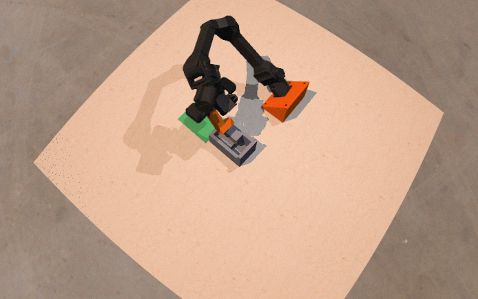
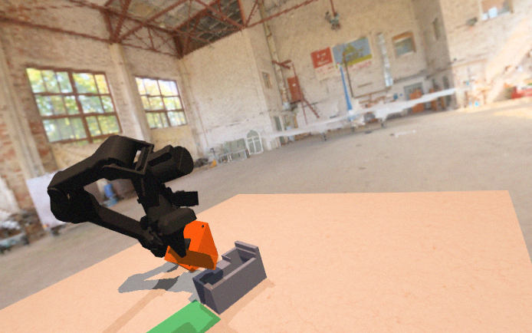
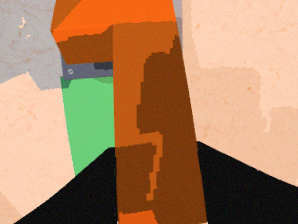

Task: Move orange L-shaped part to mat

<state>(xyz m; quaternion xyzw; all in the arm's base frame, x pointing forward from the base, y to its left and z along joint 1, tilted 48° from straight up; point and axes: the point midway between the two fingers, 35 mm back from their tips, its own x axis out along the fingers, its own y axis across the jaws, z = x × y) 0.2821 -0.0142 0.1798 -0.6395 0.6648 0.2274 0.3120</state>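
Now: the orange L-shaped part 10 mm behind my gripper tip, 30 mm to the left of it and 30 mm below it. Round my gripper tip: green mat (10 mm behind, 60 mm to the right, 160 mm below).
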